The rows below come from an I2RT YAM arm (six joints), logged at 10 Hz.
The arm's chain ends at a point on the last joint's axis. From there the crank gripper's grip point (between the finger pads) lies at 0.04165 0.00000 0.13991 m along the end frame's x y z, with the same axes.
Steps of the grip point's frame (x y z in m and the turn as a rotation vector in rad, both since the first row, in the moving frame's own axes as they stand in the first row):
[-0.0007 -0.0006 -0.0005 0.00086 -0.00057 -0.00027]
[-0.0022 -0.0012 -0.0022 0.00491 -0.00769 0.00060]
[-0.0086 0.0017 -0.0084 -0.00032 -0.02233 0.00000]
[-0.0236 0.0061 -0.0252 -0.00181 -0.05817 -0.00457]
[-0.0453 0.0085 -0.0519 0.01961 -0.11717 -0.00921]
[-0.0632 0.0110 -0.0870 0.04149 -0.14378 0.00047]
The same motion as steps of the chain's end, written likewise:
[-0.0006 -0.0005 -0.0005 0.00086 -0.00057 -0.00027]
[-0.0011 -0.0005 -0.0025 0.00491 -0.00769 0.00060]
[-0.0055 0.0017 -0.0093 -0.00032 -0.02233 0.00000]
[-0.0154 0.0060 -0.0274 -0.00181 -0.05817 -0.00457]
[-0.0286 0.0116 -0.0558 0.01961 -0.11717 -0.00921]
[-0.0427 0.0169 -0.0914 0.04149 -0.14378 0.00047]

